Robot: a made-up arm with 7 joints.
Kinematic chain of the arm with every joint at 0, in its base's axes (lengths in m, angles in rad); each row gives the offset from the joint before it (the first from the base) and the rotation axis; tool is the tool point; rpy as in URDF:
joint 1: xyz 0 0 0.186 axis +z
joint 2: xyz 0 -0.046 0.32 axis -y
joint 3: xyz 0 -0.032 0.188 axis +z
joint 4: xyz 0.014 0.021 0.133 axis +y
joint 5: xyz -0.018 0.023 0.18 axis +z
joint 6: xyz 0 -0.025 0.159 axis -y
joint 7: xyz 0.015 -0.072 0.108 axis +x
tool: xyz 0 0 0 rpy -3.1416 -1.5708 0
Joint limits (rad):
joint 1: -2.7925..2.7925
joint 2: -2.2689..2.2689
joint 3: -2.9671..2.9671
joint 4: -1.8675..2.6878
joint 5: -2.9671..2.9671
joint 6: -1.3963..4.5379
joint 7: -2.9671..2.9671
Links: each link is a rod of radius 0.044 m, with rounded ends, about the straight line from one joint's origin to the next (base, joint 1, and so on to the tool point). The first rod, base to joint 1, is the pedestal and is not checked.
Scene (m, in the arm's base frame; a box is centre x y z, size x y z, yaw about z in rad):
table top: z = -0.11
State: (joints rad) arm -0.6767 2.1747 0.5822 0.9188 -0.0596 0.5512 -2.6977
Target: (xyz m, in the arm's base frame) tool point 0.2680 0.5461 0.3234
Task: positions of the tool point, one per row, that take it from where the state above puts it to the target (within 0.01 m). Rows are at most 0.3 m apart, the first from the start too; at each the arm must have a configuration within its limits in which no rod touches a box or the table.
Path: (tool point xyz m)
1: -0.2627 0.6204 0.3769
2: 0.0147 0.6437 0.3553
3: 0.2680 0.5461 0.3234

